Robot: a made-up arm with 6 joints. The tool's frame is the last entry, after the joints.
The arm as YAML. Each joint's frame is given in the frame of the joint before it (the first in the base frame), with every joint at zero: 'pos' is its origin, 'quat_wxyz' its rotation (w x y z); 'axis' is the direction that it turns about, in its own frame. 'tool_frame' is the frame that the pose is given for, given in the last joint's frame.
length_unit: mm
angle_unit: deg
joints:
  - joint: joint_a
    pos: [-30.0, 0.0, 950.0]
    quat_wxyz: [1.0, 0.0, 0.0, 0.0]
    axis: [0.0, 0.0, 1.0]
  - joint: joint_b
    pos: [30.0, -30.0, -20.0]
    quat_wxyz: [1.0, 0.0, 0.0, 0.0]
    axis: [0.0, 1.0, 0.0]
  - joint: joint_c
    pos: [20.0, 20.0, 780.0]
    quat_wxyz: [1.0, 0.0, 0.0, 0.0]
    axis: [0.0, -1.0, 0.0]
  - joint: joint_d
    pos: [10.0, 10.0, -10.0]
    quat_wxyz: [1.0, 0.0, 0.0, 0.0]
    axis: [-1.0, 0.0, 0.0]
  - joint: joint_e
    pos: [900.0, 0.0, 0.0]
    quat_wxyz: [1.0, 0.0, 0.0, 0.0]
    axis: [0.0, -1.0, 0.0]
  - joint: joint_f
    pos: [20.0, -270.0, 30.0]
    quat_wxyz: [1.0, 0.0, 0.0, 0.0]
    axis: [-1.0, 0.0, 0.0]
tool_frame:
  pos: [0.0, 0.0, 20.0]
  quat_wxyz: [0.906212, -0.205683, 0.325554, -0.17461]
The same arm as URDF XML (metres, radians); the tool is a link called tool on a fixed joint. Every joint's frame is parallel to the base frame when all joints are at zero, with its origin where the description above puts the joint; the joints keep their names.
<robot name="arm">
  <joint name="joint_a" type="continuous">
    <parent link="base_link"/>
    <child link="link1"/>
    <origin xyz="-0.03 0 0.95"/>
    <axis xyz="0 0 1"/>
  </joint>
  <joint name="joint_b" type="continuous">
    <parent link="link1"/>
    <child link="link2"/>
    <origin xyz="0.03 -0.03 -0.02"/>
    <axis xyz="0 1 0"/>
  </joint>
  <joint name="joint_c" type="continuous">
    <parent link="link2"/>
    <child link="link3"/>
    <origin xyz="0.02 0.02 0.78"/>
    <axis xyz="0 -1 0"/>
  </joint>
  <joint name="joint_d" type="continuous">
    <parent link="link3"/>
    <child link="link4"/>
    <origin xyz="0.01 0.01 -0.01"/>
    <axis xyz="-1 0 0"/>
  </joint>
  <joint name="joint_e" type="continuous">
    <parent link="link4"/>
    <child link="link5"/>
    <origin xyz="0.9 0 0"/>
    <axis xyz="0 -1 0"/>
  </joint>
  <joint name="joint_f" type="continuous">
    <parent link="link5"/>
    <child link="link6"/>
    <origin xyz="0.02 -0.27 0.03"/>
    <axis xyz="-1 0 0"/>
  </joint>
  <joint name="tool_joint" type="fixed">
    <parent link="link6"/>
    <child link="tool"/>
    <origin xyz="0 0 0.02" rpy="-0.6051 0.5448 -0.5546"/>
  </joint>
  <link name="base_link"/>
  <link name="link1"/>
  <link name="link2"/>
  <link name="link3"/>
  <link name="link4"/>
  <link name="link5"/>
  <link name="link6"/>
  <link name="tool"/>
</robot>

